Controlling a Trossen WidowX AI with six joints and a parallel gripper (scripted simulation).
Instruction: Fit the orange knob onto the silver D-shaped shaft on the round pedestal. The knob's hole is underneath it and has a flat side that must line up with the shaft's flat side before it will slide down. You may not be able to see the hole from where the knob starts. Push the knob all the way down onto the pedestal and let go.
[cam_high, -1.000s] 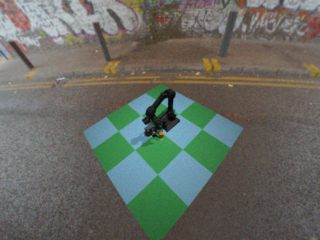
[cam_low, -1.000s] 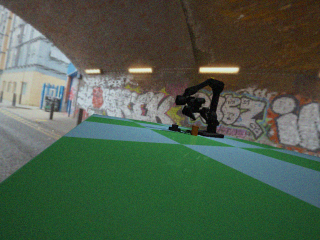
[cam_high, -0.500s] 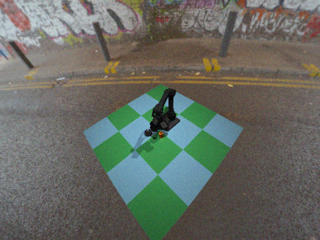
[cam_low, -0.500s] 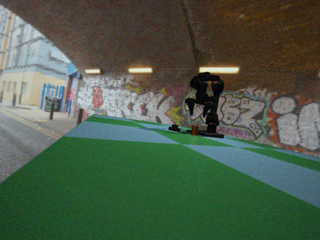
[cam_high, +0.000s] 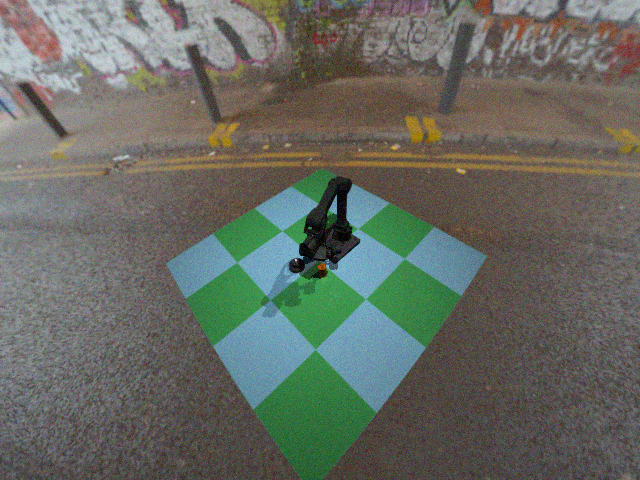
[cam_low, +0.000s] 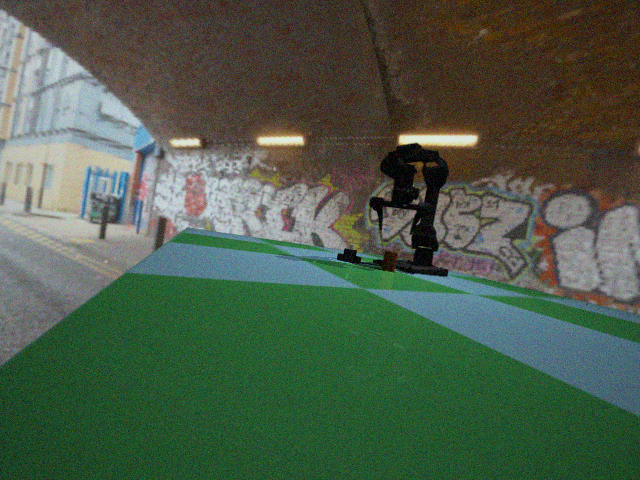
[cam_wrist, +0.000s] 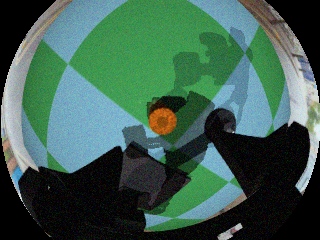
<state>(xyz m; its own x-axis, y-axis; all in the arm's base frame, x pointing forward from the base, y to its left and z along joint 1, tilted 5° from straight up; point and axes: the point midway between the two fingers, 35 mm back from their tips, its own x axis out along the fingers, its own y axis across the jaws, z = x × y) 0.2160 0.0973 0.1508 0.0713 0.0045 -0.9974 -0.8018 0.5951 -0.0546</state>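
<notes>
Right now my gripper tip is 8 cm above the orange knob. The rest, counted from my gripper tip: dark round pedestal 8 cm ahead, 12 cm to the right, 9 cm below.
</notes>
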